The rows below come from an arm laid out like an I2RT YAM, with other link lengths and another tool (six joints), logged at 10 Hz.
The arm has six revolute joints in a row. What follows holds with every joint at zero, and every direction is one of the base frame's.
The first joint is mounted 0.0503 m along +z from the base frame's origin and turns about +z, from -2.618 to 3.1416 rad.
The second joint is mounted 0.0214 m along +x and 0.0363 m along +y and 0.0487 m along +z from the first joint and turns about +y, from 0 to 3.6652 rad.
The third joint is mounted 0.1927 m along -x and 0.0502 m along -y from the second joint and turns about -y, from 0 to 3.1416 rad.
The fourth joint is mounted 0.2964 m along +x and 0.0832 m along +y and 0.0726 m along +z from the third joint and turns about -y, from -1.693 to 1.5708 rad.
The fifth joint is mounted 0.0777 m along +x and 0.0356 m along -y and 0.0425 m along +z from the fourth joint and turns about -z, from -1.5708 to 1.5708 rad.
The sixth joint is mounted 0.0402 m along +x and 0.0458 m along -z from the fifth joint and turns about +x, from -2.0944 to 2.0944 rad.
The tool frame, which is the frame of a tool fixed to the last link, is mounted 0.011 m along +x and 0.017 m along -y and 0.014 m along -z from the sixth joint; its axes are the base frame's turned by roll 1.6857, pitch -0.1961 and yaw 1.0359 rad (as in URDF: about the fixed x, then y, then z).
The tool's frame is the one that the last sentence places.
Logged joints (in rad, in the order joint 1, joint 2, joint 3, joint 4, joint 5, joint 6), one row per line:
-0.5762 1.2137 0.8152 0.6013 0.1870 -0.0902
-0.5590 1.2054 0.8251 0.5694 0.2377 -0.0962
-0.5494 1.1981 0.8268 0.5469 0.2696 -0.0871
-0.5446 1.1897 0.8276 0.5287 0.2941 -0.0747
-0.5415 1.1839 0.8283 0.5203 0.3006 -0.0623
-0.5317 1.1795 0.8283 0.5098 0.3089 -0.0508
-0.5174 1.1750 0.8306 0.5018 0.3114 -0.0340
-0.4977 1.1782 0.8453 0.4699 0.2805 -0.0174
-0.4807 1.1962 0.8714 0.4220 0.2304 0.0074
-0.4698 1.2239 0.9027 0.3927 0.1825 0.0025
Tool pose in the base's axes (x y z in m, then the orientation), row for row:
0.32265 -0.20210 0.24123 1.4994 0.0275 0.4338
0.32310 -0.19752 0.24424 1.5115 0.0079 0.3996
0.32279 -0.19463 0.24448 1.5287 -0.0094 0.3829
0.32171 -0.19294 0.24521 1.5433 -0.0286 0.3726
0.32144 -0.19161 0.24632 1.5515 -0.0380 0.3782
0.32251 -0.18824 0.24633 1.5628 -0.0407 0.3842
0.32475 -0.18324 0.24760 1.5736 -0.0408 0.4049
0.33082 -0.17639 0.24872 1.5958 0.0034 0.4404
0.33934 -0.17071 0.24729 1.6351 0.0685 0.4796
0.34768 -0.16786 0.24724 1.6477 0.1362 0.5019
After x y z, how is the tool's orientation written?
As a rotation vector, in radians.
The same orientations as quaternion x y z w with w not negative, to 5 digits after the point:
0.67586 0.01240 0.19554 0.71051
0.68110 0.00356 0.18006 0.70970
0.68767 -0.00423 0.17224 0.70528
0.69310 -0.01284 0.16734 0.70103
0.69586 -0.01704 0.16963 0.69764
0.69971 -0.01822 0.17202 0.69317
0.70301 -0.01823 0.18089 0.68755
0.70986 0.00151 0.19590 0.67655
0.72202 0.03025 0.21178 0.65797
0.72513 0.05994 0.22088 0.64947

